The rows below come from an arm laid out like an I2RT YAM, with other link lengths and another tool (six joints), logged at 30 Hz.
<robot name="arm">
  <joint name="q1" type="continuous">
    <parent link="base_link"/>
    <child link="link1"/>
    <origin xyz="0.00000 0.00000 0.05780" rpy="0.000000 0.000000 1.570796"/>
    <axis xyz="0 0 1"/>
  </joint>
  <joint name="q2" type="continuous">
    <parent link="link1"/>
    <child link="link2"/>
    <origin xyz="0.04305 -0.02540 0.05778" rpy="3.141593 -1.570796 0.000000"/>
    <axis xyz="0 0 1"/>
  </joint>
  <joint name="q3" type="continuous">
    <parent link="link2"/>
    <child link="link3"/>
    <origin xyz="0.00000 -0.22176 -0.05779" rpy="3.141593 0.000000 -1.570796"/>
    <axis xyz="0 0 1"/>
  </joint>
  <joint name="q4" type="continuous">
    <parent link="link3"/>
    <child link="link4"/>
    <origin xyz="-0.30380 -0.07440 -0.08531" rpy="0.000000 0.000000 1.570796"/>
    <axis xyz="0 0 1"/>
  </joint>
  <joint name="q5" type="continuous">
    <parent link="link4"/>
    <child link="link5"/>
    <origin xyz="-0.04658 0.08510 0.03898" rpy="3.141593 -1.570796 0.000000"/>
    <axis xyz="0 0 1"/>
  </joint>
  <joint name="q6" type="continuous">
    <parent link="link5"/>
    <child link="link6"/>
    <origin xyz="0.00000 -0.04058 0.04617" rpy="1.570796 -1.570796 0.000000"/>
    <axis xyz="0 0 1"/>
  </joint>
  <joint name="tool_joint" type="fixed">
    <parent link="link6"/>
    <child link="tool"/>
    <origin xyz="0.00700 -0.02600 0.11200" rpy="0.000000 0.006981 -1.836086"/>
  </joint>
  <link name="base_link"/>
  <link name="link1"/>
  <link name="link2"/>
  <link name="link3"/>
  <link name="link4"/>
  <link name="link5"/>
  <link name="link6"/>
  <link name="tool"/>
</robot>
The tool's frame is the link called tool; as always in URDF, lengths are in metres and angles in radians. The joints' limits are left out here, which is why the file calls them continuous.
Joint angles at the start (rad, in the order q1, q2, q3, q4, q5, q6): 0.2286, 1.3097, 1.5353, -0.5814, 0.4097, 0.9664
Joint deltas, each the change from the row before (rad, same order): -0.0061, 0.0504, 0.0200, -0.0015, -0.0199, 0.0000; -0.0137, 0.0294, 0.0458, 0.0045, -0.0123, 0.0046; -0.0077, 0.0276, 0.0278, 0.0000, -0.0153, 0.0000; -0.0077, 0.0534, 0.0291, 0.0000, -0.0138, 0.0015; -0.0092, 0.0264, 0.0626, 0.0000, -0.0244, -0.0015; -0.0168, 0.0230, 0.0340, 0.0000, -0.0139, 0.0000; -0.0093, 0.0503, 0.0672, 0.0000, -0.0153, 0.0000; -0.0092, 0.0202, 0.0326, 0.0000, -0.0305, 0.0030
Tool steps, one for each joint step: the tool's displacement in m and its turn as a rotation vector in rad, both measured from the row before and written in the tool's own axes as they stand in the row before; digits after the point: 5 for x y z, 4 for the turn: -0.00019, 0.00991, 0.01504, -0.0322, 0.0086, -0.0106; -0.00494, -0.01091, 0.00403, 0.0135, -0.0110, 0.0172; -0.00266, -0.00186, 0.00608, -0.0059, -0.0056, 0.0026; 0.00026, 0.00654, 0.01548, -0.0224, 0.0104, -0.0044; -0.01083, -0.01497, -0.00088, 0.0148, -0.0335, 0.0137; -0.00046, -0.00850, 0.00463, 0.0078, -0.0042, 0.0089; -0.00735, -0.00876, 0.00789, 0.0073, -0.0148, 0.0080; -0.00493, -0.00476, 0.00301, -0.0058, -0.0238, 0.0092
